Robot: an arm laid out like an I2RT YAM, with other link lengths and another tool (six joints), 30 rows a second.
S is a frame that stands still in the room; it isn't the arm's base.
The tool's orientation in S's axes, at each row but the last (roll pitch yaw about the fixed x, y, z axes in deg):
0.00, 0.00, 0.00
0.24, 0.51, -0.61
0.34, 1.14, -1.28
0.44, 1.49, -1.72
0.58, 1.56, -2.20
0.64, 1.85, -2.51
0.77, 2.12, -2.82
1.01, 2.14, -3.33
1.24, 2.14, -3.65
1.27, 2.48, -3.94
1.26, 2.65, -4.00
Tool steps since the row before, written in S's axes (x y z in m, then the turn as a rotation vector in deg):
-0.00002, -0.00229, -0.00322, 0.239, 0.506, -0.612
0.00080, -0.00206, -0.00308, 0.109, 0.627, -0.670
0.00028, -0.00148, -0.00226, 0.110, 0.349, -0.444
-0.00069, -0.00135, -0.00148, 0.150, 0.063, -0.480
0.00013, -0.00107, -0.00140, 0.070, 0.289, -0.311
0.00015, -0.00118, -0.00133, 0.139, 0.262, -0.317
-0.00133, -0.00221, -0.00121, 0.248, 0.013, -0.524
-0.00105, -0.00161, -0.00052, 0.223, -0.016, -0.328
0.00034, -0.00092, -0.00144, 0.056, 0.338, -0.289
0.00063, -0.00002, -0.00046, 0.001, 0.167, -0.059
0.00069, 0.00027, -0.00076, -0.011, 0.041, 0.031
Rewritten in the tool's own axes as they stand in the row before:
-0.00002, -0.00229, -0.00322, 0.239, 0.506, -0.612
0.00085, -0.00206, -0.00306, 0.108, 0.625, -0.672
0.00036, -0.00149, -0.00224, 0.111, 0.349, -0.444
-0.00061, -0.00138, -0.00149, 0.160, 0.064, -0.476
0.00021, -0.00108, -0.00138, 0.067, 0.288, -0.312
0.00024, -0.00119, -0.00131, 0.138, 0.264, -0.316
-0.00117, -0.00229, -0.00122, 0.266, 0.018, -0.515
-0.00093, -0.00168, -0.00053, 0.236, -0.009, -0.319
0.00045, -0.00093, -0.00140, 0.045, 0.335, -0.295
0.00065, 0.00001, -0.00043, -0.008, 0.165, -0.063
0.00070, 0.00030, -0.00074, -0.015, 0.041, 0.029

